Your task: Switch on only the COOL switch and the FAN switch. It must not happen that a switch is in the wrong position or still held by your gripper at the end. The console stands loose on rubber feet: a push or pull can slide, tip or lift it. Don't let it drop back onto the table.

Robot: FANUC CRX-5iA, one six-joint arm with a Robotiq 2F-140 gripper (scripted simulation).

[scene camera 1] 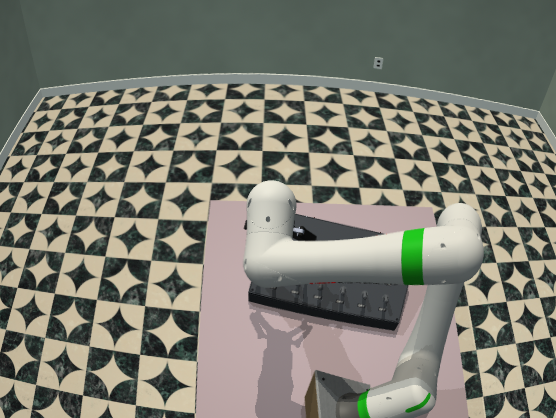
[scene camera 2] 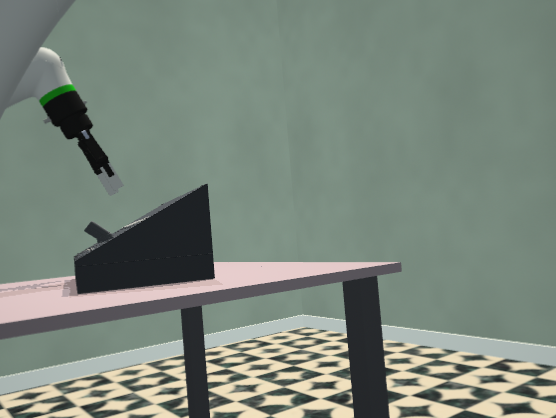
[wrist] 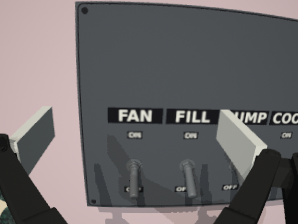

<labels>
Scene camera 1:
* dark wedge-shaped console: 327, 300
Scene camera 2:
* my gripper: 116, 191
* dark wedge-shaped console: 173, 245
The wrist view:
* my gripper: 136, 123
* dark wedge-shaped console: 150, 88
</labels>
